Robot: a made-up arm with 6 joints. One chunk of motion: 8 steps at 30 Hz.
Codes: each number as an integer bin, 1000 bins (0 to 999) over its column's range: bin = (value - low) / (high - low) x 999, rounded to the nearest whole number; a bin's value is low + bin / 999 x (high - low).
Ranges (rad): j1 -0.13..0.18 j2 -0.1..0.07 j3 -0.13..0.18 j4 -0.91..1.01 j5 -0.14..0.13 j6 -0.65..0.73
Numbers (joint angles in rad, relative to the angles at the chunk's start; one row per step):
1: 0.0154 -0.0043 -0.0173 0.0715 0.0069 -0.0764
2: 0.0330 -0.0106 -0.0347 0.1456 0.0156 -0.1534
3: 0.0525 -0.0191 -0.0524 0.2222 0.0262 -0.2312
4: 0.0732 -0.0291 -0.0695 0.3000 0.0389 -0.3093
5: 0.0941 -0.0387 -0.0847 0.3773 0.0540 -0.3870
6: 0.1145 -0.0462 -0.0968 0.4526 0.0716 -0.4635
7: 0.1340 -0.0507 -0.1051 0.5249 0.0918 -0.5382
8: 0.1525 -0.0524 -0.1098 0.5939 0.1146 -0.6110
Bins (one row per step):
1: 469 562 363 511 544 415
2: 525 525 307 549 576 359
3: 588 475 250 589 615 303
4: 655 417 195 630 662 247
5: 722 360 146 670 718 190
6: 788 316 107 709 783 135
7: 851 290 80 747 858 81
8: 910 280 65 782 942 28

